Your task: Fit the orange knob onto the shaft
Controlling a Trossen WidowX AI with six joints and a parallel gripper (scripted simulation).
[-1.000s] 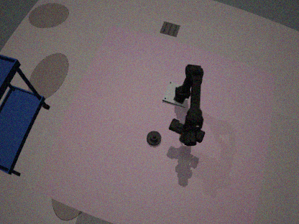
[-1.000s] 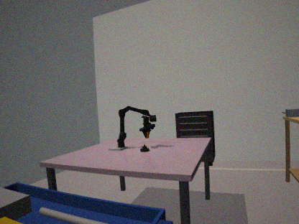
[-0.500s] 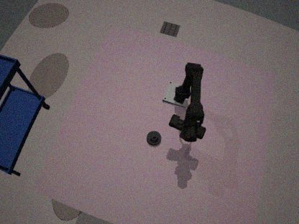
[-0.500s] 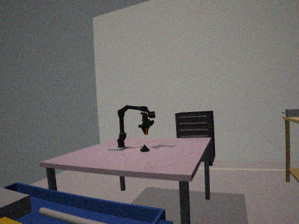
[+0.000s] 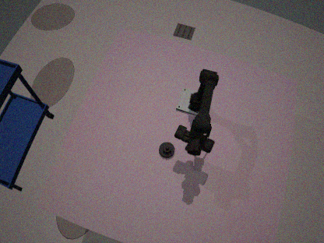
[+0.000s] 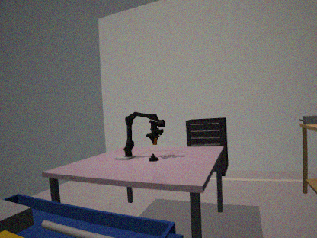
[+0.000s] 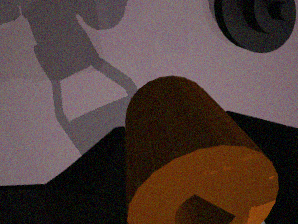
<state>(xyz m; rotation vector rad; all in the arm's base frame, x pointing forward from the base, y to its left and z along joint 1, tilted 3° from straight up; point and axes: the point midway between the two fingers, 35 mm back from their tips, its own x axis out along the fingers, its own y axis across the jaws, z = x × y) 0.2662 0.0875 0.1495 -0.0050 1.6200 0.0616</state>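
Now: gripper tip 5 cm short of the dark round pedestal, 11 cm to the left of it and 10 cm above it. Round my gripper tip: orange knob (2 cm above).
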